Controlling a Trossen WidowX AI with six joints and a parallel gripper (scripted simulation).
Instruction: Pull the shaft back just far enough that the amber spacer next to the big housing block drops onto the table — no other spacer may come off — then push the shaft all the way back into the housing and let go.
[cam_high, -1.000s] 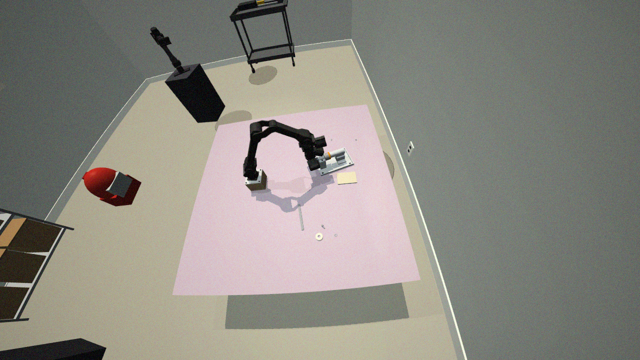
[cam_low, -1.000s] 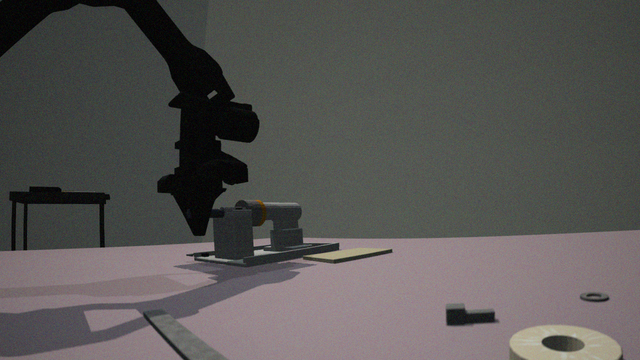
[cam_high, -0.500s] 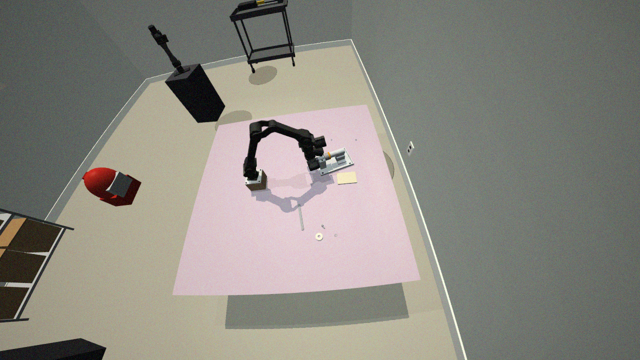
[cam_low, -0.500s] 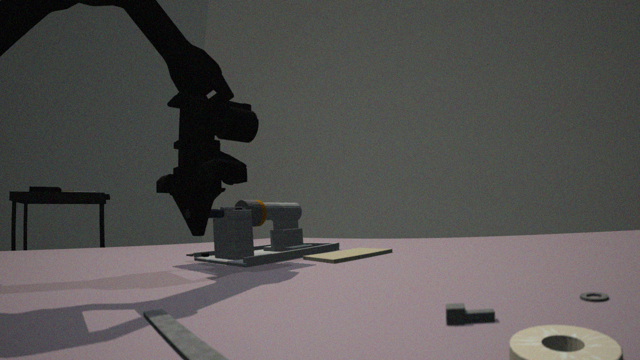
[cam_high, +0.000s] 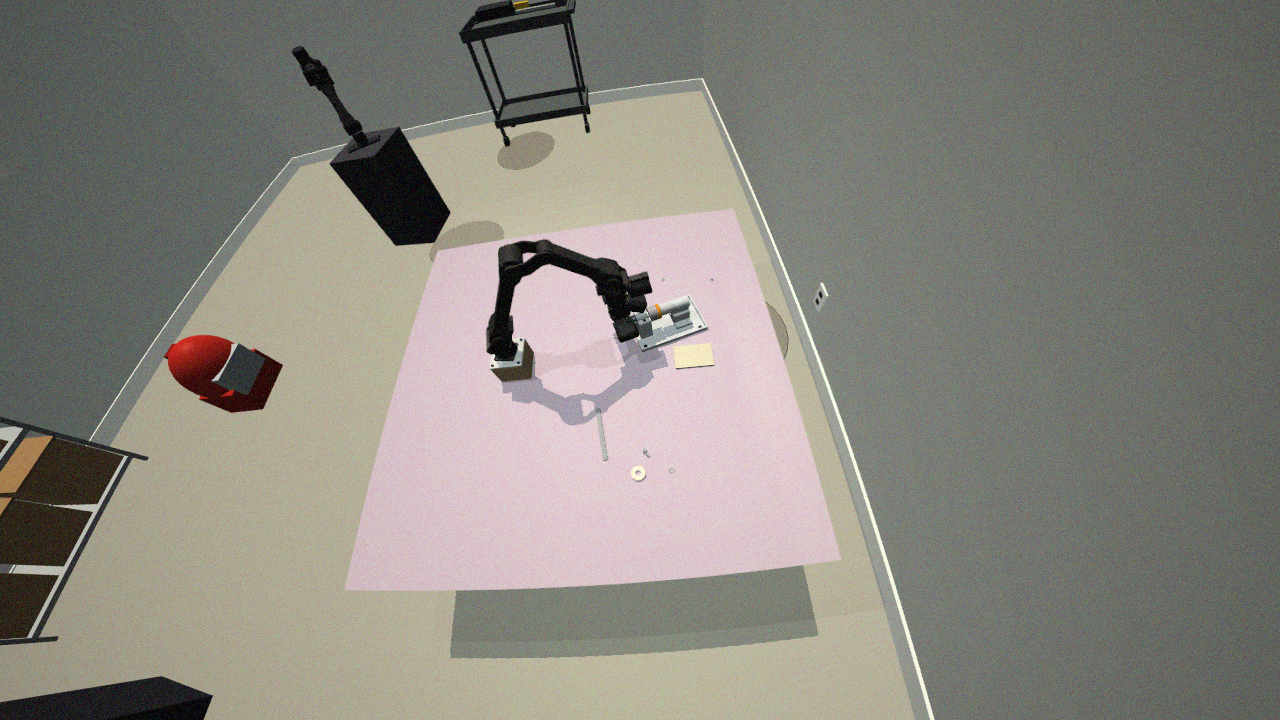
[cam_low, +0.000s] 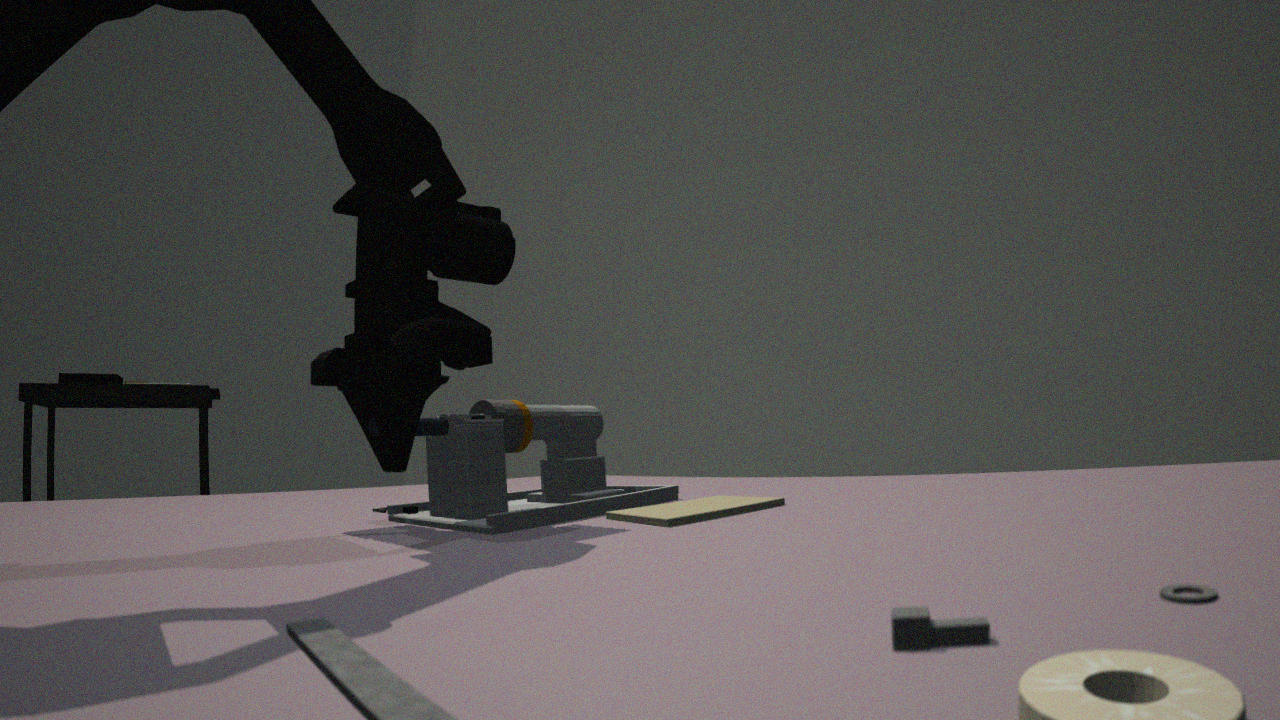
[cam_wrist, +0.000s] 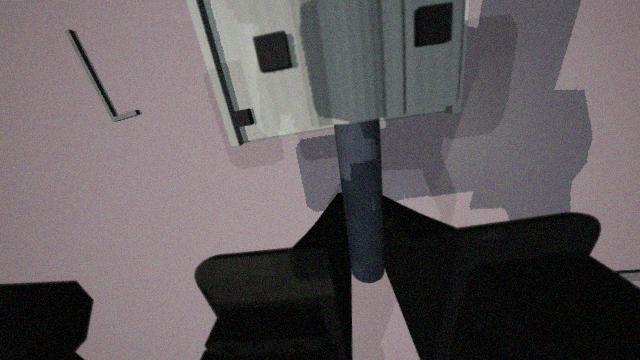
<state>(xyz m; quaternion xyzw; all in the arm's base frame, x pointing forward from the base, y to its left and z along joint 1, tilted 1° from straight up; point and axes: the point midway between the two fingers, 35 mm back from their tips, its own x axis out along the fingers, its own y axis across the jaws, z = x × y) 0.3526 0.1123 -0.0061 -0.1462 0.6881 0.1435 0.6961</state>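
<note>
My gripper tip is 70 mm short of the dark blue shaft, 30 mm to the right of it and 30 mm below it. From my gripper tip the other things lie so: L-shaped key (180 mm to the left, 40 mm below, 10 mm ahead); then amber spacer (110 mm ahead, 50 mm to the left, 30 mm above); then tan flat plate (220 mm ahead, 70 mm to the right, 40 mm below).
</note>
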